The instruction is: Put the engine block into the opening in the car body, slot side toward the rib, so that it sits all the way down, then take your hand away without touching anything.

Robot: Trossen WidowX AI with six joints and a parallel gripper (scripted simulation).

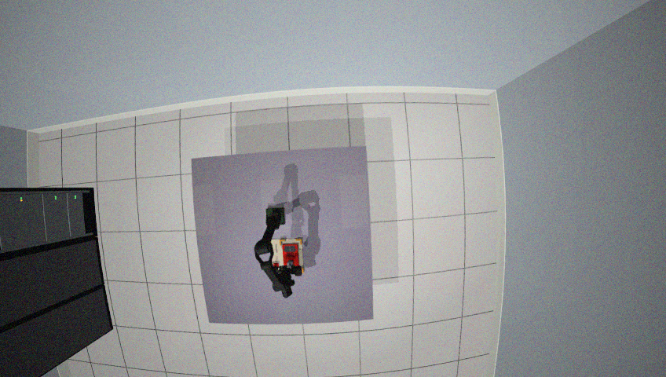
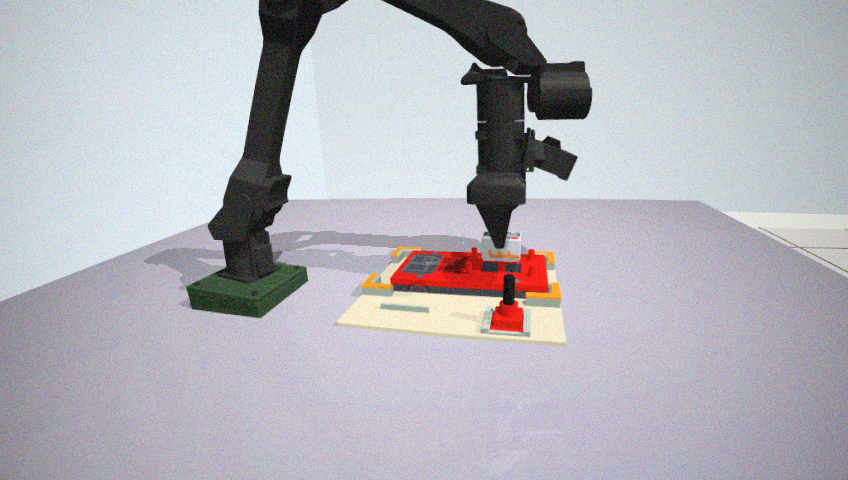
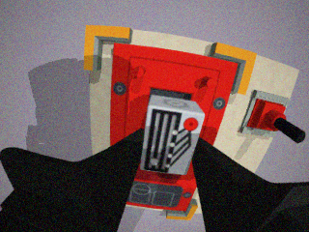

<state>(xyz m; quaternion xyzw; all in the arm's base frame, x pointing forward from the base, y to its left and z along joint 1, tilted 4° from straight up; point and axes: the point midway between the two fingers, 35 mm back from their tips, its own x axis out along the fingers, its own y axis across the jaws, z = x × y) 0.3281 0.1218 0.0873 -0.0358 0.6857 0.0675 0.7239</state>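
Right now my gripper tip is 11 cm to the left of the black upright peg, 3 cm short of it and 2 cm above it. From my gripper tip the other things lie so: engine block (1 cm below).
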